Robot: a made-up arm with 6 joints.
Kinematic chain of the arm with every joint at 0, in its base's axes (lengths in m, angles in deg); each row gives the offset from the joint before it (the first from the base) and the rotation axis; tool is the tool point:
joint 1: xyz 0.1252 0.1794 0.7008 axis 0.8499 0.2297 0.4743
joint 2: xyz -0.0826 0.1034 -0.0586 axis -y
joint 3: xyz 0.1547 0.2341 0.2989 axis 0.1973 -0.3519 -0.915
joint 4: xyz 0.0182 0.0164 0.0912 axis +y
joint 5: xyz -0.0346 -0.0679 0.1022 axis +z
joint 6: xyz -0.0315 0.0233 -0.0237 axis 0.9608 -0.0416 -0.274
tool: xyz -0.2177 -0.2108 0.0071
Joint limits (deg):
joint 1: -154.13..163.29
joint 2: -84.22..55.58
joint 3: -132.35..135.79
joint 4: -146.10..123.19
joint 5: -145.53..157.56
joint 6: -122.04..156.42
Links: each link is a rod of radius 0.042 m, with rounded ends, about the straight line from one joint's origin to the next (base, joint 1, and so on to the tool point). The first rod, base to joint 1, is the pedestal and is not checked.
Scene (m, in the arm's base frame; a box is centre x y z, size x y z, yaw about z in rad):
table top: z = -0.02
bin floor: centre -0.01 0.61 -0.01 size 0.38 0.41 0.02 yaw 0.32
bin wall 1: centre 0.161 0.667 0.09 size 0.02 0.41 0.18 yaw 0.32
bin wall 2: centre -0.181 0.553 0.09 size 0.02 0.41 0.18 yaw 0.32
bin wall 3: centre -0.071 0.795 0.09 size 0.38 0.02 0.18 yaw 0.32
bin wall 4: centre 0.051 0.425 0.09 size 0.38 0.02 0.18 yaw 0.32
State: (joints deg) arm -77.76 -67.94 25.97 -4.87 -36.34 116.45
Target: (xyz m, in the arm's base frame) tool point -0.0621 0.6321 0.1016
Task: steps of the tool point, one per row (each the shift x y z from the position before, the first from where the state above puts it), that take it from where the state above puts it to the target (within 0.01 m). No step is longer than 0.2 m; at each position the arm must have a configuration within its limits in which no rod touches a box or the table.
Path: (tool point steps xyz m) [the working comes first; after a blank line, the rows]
Joints at the target: -77.12 55.58 9.84 30.50 17.55 131.61
Straight joint move there: touches bin wall 1.

1: -0.0385 0.1588 0.0278
2: -0.0836 0.1399 0.0114
3: -0.1184 0.1075 -0.0037
4: -0.1399 0.0669 -0.0152
5: -0.1470 0.0240 -0.0216
6: -0.1409 -0.0157 -0.0226
7: -0.1251 -0.0476 -0.0194
8: -0.0038 0.0086 -0.1286
9: 0.0038 -0.0086 -0.1133

